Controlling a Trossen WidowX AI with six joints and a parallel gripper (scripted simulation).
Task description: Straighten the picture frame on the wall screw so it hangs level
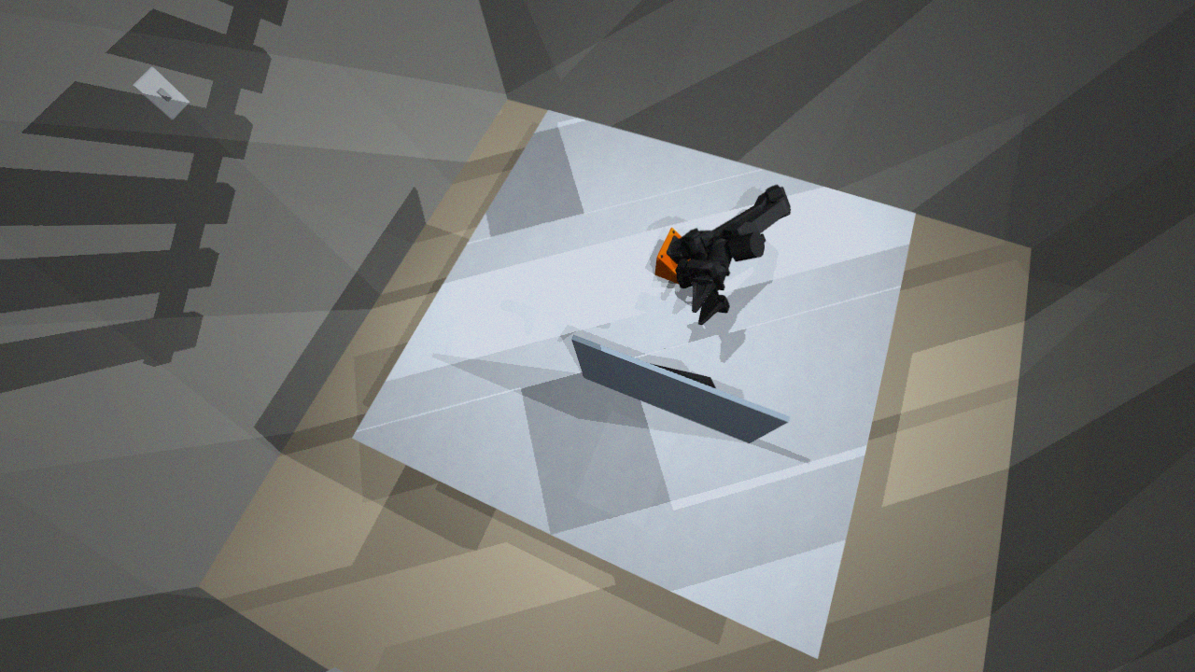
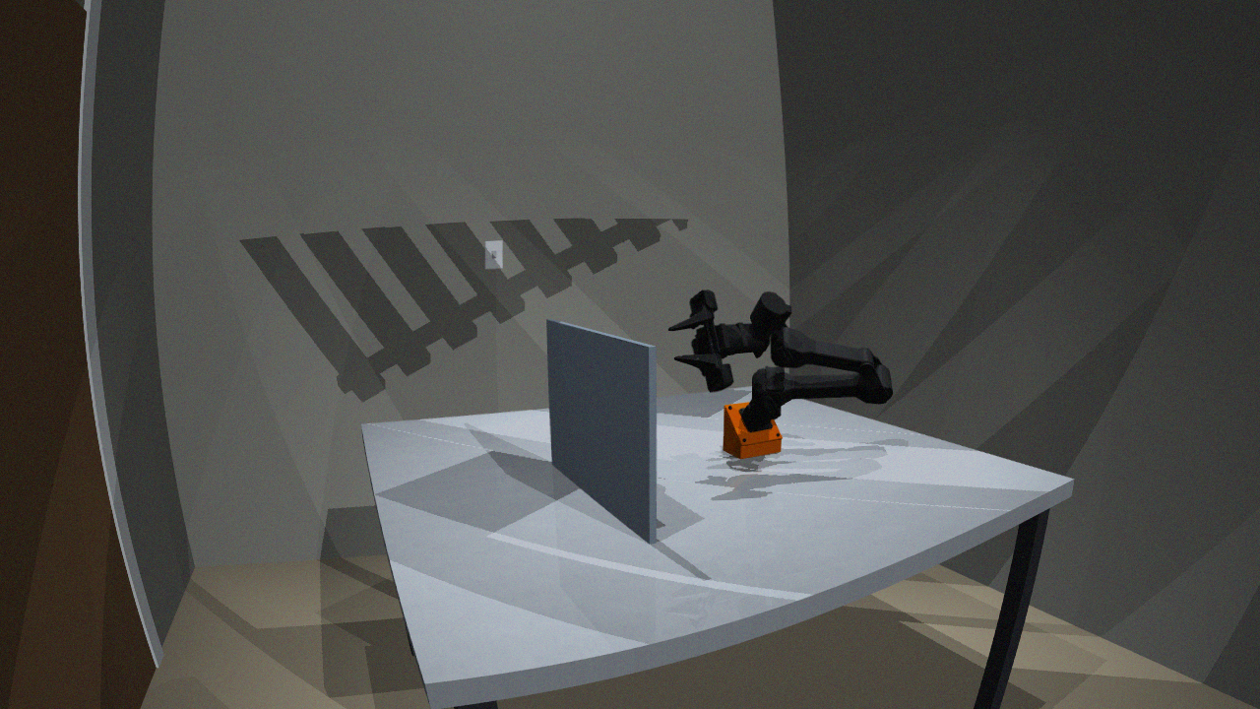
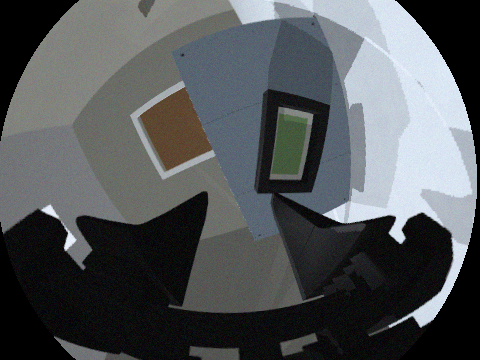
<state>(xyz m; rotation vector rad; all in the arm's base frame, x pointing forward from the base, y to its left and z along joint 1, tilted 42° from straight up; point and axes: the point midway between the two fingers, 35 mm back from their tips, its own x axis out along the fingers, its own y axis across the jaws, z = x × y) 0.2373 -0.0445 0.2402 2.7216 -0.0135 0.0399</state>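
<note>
Now: gripper tip 14 cm short of the picture frame, 11 cm above it and 2 cm to the right of it. The rest, counted from my gripper tip: grey wall panel: 15 cm ahead, 12 cm below.
</note>
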